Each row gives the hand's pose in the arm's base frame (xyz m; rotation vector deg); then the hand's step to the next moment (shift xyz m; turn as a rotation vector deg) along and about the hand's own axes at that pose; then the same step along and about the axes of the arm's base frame.
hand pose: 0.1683 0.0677 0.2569 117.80 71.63 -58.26
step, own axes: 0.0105 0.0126 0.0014 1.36 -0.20 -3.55
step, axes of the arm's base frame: 0.0139 -0.0012 -0.0087 1.38 3.42 0.95
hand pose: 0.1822 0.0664 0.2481 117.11 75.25 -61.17
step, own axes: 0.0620 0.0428 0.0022 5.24 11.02 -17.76
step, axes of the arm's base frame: 0.0525 0.0131 -0.0524 17.46 11.19 5.85
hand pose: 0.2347 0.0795 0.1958 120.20 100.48 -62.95
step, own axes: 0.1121 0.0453 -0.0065 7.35 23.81 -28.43
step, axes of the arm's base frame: 0.0465 0.0771 -0.0809 33.55 15.40 8.17
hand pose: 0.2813 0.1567 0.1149 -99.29 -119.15 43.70
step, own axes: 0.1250 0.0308 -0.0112 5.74 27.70 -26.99
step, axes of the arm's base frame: 0.0050 0.1276 -0.0199 36.18 14.02 4.85
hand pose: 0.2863 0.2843 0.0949 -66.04 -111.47 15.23
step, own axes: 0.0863 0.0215 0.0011 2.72 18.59 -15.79
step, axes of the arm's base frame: -0.0069 0.0814 0.0352 22.80 9.01 1.18
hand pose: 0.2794 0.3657 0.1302 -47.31 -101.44 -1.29
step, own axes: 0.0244 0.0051 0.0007 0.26 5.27 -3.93
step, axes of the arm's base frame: -0.0010 0.0167 0.0185 6.07 2.51 -0.30
